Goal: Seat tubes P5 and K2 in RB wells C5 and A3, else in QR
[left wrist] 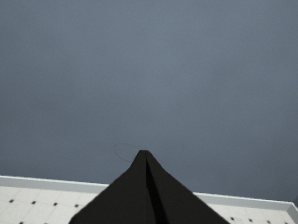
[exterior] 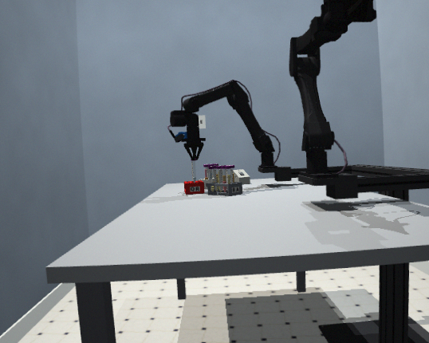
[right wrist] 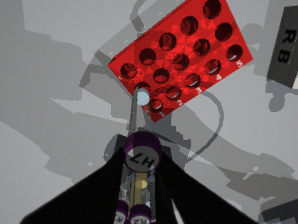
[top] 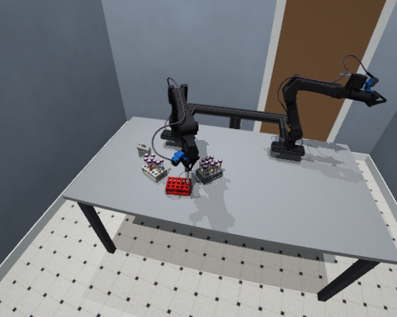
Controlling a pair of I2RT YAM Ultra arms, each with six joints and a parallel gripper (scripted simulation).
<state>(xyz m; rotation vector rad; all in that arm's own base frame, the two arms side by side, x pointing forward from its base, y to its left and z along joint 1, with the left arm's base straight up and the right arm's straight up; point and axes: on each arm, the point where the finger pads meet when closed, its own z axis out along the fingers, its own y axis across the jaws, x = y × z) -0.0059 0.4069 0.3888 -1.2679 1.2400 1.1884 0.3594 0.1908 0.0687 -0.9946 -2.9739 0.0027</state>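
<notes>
My right gripper is now 1 cm short of the red rack QR, 6 cm to the left of it and 14 cm above it. Round my right hand: grey rack RA: 12 cm behind, 9 cm to the left, 14 cm below; pale box: 26 cm behind, 36 cm to the right, 12 cm below; white rack RB: 8 cm behind, 23 cm to the right, 14 cm below.
</notes>
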